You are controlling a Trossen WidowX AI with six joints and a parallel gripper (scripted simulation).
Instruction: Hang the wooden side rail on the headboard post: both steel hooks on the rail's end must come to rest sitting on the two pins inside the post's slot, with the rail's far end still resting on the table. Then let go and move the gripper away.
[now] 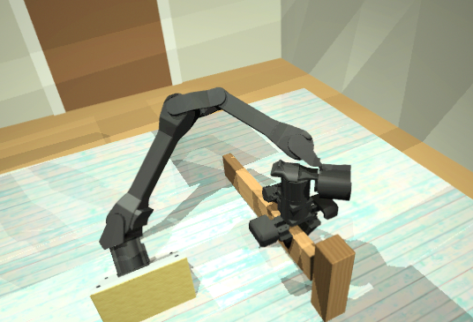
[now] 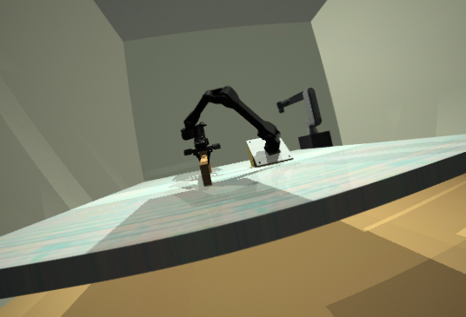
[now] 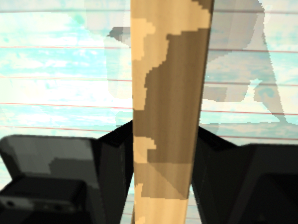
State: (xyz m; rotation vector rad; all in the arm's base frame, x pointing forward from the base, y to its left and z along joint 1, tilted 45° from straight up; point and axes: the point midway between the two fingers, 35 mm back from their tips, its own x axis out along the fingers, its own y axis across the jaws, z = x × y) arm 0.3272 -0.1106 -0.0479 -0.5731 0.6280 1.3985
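Now: gripper tip 10 mm past the headboard post, 130 mm to the left of it and 40 mm below it.
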